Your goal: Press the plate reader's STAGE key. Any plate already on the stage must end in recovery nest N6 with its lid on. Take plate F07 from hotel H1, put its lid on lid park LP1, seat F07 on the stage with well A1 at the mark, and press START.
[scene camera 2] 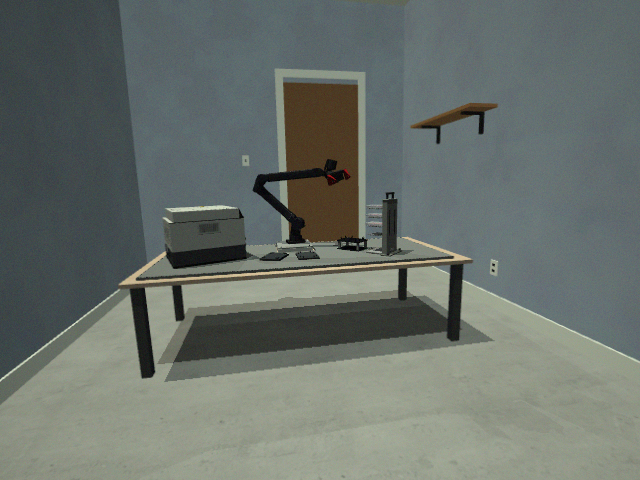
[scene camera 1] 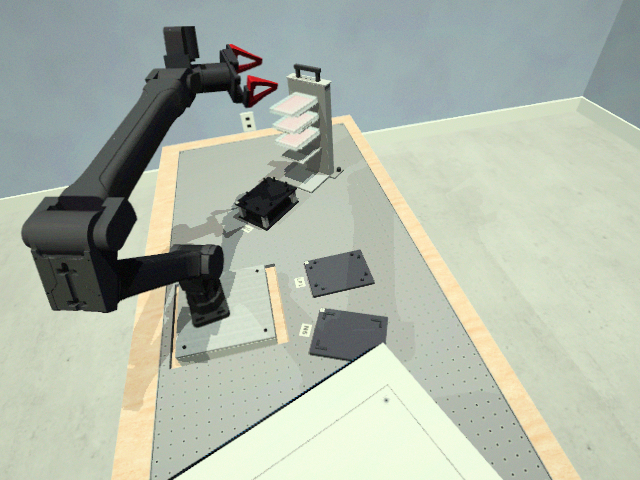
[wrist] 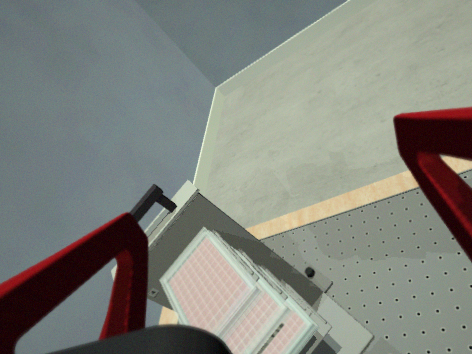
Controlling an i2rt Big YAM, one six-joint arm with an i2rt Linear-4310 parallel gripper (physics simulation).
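The grey hotel stands at the table's far end in scene camera 1. It holds several pink-welled plates on shelves; the top plate lies flat. No plate label is readable. My gripper is open and empty, above and to the robot's side of the hotel plates. Dark lid park LP1 and dark nest N6 hold no plate or lid. The pale plate reader stands at the opposite end; its stage and keys do not show.
A black raised stand with pegs stands between the arm's base plate and the hotel. The hotel has a black top handle. A wall shelf is fixed at the right in scene camera 2.
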